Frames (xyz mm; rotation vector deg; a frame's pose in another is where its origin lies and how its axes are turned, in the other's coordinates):
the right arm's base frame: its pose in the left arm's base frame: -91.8 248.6 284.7 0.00 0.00 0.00
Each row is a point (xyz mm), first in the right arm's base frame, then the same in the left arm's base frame.
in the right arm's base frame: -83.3 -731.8 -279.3
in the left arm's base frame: -175.1 -483.2 5.4
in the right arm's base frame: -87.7 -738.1 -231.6
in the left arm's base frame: -179.5 -489.5 53.1
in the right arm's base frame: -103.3 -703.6 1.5
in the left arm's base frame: -195.1 -455.0 286.2
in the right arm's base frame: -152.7 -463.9 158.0
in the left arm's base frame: -244.5 -215.3 442.7
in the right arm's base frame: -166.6 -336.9 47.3
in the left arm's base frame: -258.4 -88.3 332.0
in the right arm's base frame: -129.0 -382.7 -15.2
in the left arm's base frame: -220.8 -134.1 269.5
